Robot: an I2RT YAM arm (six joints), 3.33 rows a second.
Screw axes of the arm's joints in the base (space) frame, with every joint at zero. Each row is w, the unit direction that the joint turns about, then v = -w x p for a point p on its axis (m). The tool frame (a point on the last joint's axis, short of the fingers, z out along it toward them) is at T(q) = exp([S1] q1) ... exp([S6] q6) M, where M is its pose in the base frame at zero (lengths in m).
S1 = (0, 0, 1, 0.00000, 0.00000, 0.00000)
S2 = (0, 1, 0, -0.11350, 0.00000, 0.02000)
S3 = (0, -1, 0, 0.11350, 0.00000, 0.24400)
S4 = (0, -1, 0, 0.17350, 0.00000, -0.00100)
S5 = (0, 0, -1, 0.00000, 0.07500, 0.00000)
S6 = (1, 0, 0, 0.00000, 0.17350, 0.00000)
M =
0 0 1 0.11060
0 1 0 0.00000
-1 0 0 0.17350
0 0 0 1
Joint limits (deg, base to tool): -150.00..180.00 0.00..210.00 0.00..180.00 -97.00..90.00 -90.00..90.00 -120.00..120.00
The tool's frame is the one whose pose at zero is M.
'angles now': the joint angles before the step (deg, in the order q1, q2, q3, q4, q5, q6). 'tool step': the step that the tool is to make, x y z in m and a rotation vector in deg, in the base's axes. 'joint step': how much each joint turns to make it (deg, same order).
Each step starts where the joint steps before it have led.
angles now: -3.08 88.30 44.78 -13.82 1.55 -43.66
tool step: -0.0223 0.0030 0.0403 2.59 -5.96 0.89
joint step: 0.00 -10.94 -0.90 -4.24 -2.88 0.97
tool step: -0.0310 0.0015 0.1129 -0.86 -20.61 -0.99
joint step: 0.05 -16.42 9.01 -4.79 0.62 0.86
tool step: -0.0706 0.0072 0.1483 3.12 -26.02 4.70
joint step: -0.06 -9.63 21.47 -5.07 -5.86 2.81
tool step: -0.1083 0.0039 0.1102 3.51 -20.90 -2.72
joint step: 0.01 -2.48 25.82 -7.23 3.16 4.33
